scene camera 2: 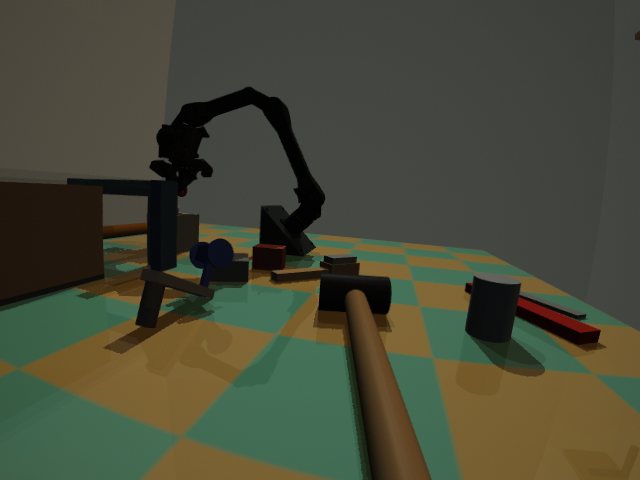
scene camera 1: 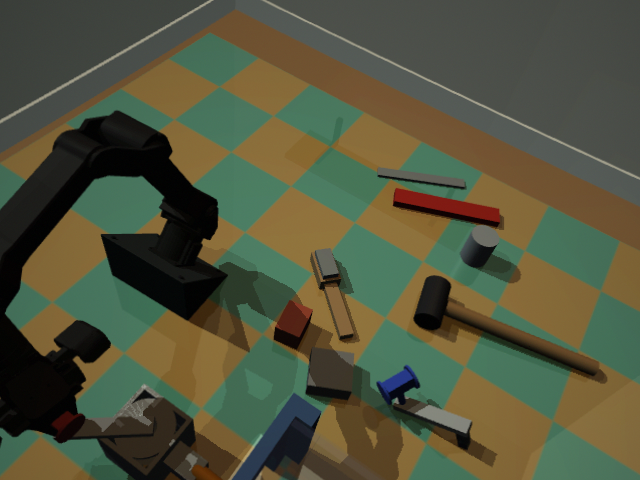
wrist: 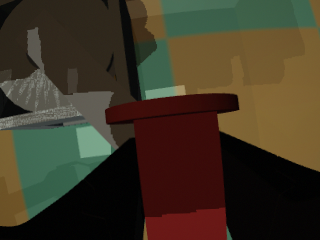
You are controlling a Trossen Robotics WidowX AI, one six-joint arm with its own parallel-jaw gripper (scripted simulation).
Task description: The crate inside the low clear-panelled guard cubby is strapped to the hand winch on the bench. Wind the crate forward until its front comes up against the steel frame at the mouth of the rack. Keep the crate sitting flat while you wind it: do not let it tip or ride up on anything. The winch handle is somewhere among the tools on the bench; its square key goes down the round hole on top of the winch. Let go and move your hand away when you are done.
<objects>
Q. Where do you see a red bar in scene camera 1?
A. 460, 210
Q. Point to an angled tool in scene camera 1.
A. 435, 416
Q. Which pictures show my gripper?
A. Scene camera 2, scene camera 1 and the wrist view: all of them.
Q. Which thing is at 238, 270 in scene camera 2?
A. A grey block.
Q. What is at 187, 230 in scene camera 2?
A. A boxy winch.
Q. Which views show the grey block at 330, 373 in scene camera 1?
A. Scene camera 2 and scene camera 1 only.
</objects>
